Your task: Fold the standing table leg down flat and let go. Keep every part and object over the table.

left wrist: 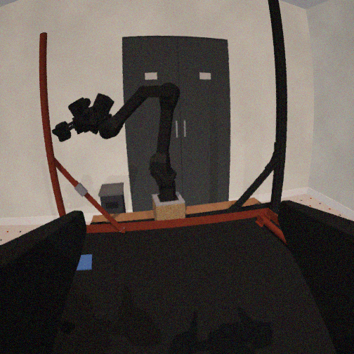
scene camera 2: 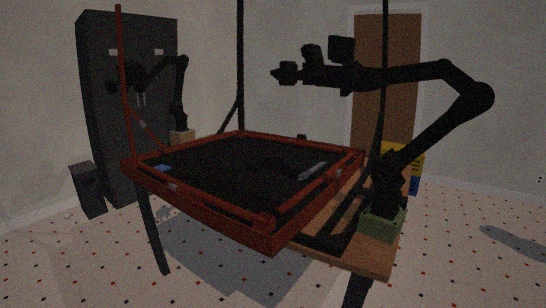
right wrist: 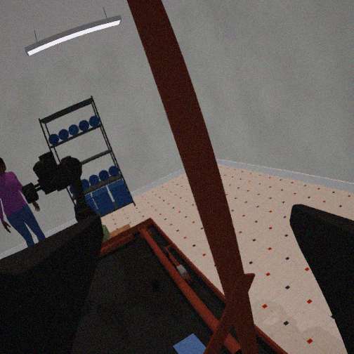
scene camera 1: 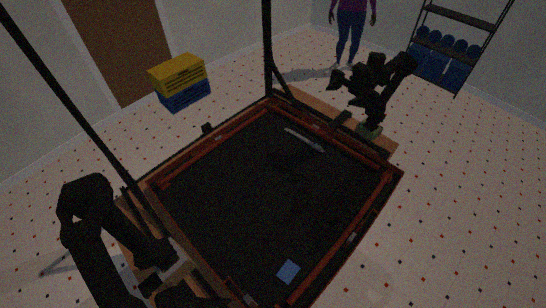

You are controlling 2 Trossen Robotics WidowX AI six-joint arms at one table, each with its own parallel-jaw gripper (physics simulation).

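Seen in the pictures: left gripper, fingertip midpoint: [scene camera 1: 337,95]; left arm's base, origin of the base link: [scene camera 2: 384,211] [scene camera 1: 370,125]; right arm's base, origin of the base link: [scene camera 2: 181,130] [scene camera 1: 166,258].
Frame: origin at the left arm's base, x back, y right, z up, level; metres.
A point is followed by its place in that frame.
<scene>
The red standing table leg [scene camera 2: 119,35] {x -0.830, y -0.343, z 0.506 m} [left wrist: 45,100] [right wrist: 183,115] is upright at a corner of the red-edged dark table underside [scene camera 1: 250,175] [scene camera 2: 200,200] [left wrist: 165,223], with a slanting brace [scene camera 2: 143,125] {x -0.867, y -0.265, z 0.147 m} [left wrist: 67,175] at its foot. Its upper part does not show in scene camera 1. My right gripper [left wrist: 61,125] [right wrist: 199,221] is open and empty, with the leg crossing its wrist view between the fingertips; the exact gap to it cannot be told. My left gripper [scene camera 1: 334,80] [scene camera 2: 278,74] {x -0.351, y 0.001, z 0.323 m} [left wrist: 183,217] is open and empty above the opposite side.
Other red legs [scene camera 1: 220,135] [scene camera 2: 210,199] [right wrist: 175,275] lie flat along the edges. Tall black posts [scene camera 1: 267,45] {x -0.218, y 0.551, z 0.265 m} [scene camera 2: 240,60] {x -1.053, y 0.421, z 0.426 m} [left wrist: 280,100] with braces stand near two corners. A blue square [scene camera 1: 288,271] {x -0.736, y -0.250, z -0.005 m} [scene camera 2: 161,168] {x -0.725, y -0.258, z -0.005 m} [left wrist: 85,262] and a grey tool [scene camera 1: 304,140] {x -0.326, y 0.134, z -0.009 m} [scene camera 2: 312,171] {x -0.312, y 0.125, z -0.012 m} lie on the dark surface.
</scene>
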